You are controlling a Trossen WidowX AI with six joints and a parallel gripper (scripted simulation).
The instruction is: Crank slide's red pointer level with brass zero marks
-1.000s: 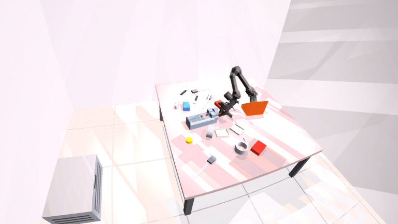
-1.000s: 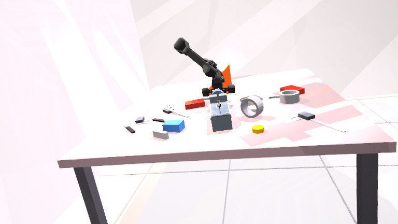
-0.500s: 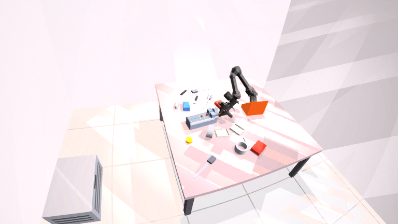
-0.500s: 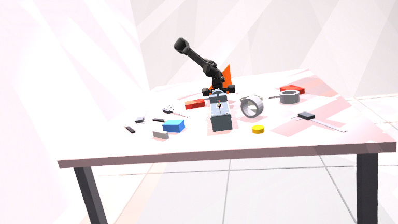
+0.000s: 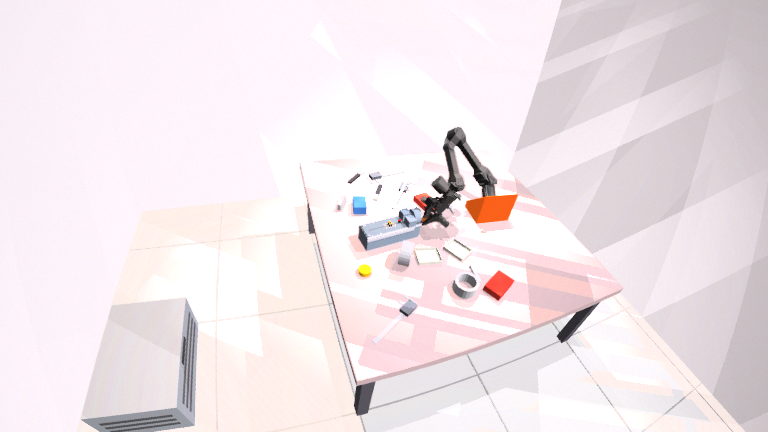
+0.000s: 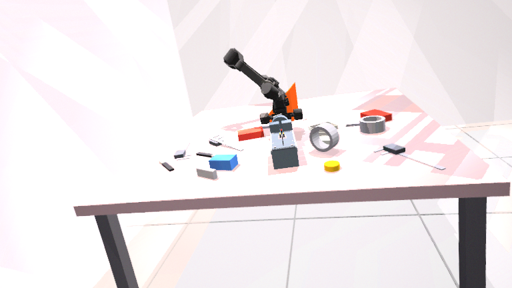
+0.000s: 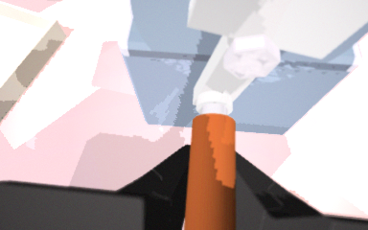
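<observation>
Now: the orange handle 2 cm behind my gripper tip and 2 cm above it. The rest, counted from my gripper tip: red pointer: 12 cm ahead, 1 cm to the left, 5 cm above; yellow disc: 32 cm ahead, 19 cm to the left, 3 cm below; blue block: 24 cm ahead, 21 cm to the right, 2 cm below.
</observation>
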